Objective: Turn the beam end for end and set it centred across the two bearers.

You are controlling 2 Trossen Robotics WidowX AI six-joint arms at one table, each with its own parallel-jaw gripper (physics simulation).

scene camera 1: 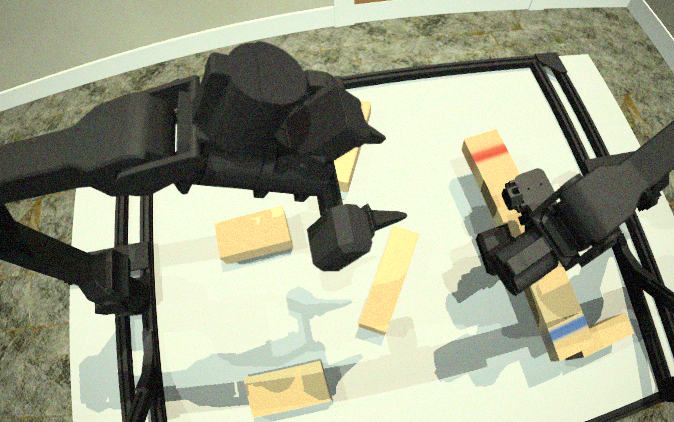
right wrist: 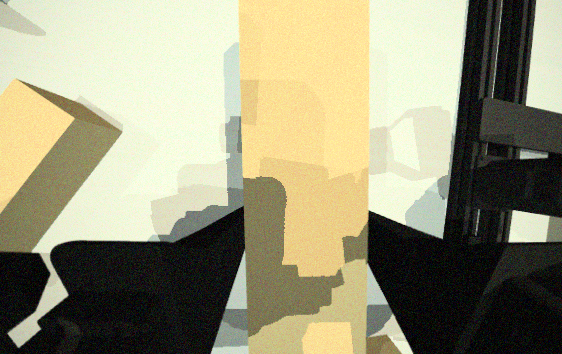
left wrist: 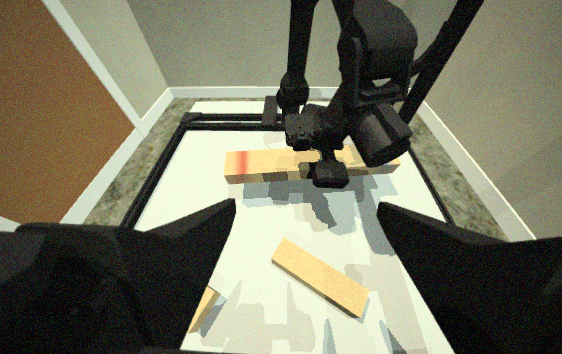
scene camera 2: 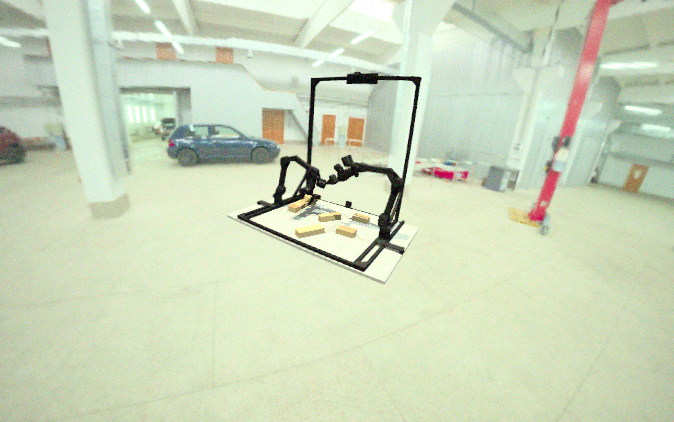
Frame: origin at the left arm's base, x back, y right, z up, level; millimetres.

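Seen in the pictures: left gripper, fingertip midpoint: (scene camera 1: 394,176) (left wrist: 306,206) (scene camera 2: 329,182); right gripper, fingertip midpoint: (right wrist: 299,211) (left wrist: 306,165); left arm's base at its link origin: (scene camera 1: 132,297) (scene camera 2: 383,237); right arm's base at its link origin: (right wrist: 492,183) (scene camera 2: 278,203).
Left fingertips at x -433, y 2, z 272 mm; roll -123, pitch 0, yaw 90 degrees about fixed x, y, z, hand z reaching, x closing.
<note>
Pixels of each thing's top centre, then the offset from my left fingertips to it.
- beam at its top centre: (right wrist: 314,249) (scene camera 1: 532,234) (left wrist: 312,155) (scene camera 2: 306,199) dx -228, dy +45, dz -185 mm
- loose narrow plank at its top centre: (scene camera 1: 390,277) (left wrist: 318,273) (scene camera 2: 330,214) dx -6, dy +45, dz -247 mm
- second plank at its top centre: (scene camera 1: 343,136) (scene camera 2: 309,228) dx +16, dy -224, dz -253 mm
The beam (scene camera 1: 489,167) (left wrist: 262,165) (right wrist: 304,88) (scene camera 2: 298,205) is a long pale wooden bar with a red stripe near one end. My right gripper (scene camera 1: 517,236) (left wrist: 306,165) (right wrist: 299,211) is shut on the beam near its middle. Two short wide blocks, one (scene camera 1: 253,234) at the left and one (scene camera 1: 287,389) at the front, lie flat on the table. My left gripper (scene camera 1: 390,176) (left wrist: 306,206) is open and empty, high over the table's middle.
A loose narrow plank (scene camera 1: 390,278) (left wrist: 319,277) lies slanted in the middle of the table. A second plank (scene camera 1: 348,165) lies partly hidden under my left arm. A black frame (scene camera 1: 440,69) edges the table.
</note>
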